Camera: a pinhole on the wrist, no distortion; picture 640 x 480 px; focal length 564.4 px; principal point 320.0 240.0 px. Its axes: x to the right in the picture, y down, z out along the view. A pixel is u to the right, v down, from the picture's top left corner.
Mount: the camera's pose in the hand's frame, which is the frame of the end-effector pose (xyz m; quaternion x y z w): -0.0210 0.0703 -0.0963 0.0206 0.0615 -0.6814 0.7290
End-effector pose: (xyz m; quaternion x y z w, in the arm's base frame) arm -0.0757 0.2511 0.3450 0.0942 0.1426 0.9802 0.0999
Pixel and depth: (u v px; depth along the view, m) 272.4 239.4 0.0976
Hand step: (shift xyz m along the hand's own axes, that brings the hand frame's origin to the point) -0.0156 0.0673 0.0015
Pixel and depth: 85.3 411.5 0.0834
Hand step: 0.0072 0.0970 -0.0109
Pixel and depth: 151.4 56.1 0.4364
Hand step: -0.1441 0.1398 0.3594
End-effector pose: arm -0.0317 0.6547 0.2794 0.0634 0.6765 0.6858 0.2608
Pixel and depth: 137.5 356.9 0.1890
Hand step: 0.0257 0.1121 0.0962
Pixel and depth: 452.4 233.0 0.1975
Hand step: -0.0083 0.0017 0.0942
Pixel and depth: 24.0 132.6 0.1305
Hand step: -0.0421 0.1215 0.0425
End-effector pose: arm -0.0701 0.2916 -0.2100 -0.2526 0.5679 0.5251 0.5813
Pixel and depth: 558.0 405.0 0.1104
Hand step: 0.0209 0.0139 0.0060
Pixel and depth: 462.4 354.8 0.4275
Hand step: 0.0988 -0.0791 0.3102
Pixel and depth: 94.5 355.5 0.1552
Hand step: 0.0162 0.1163 0.0632
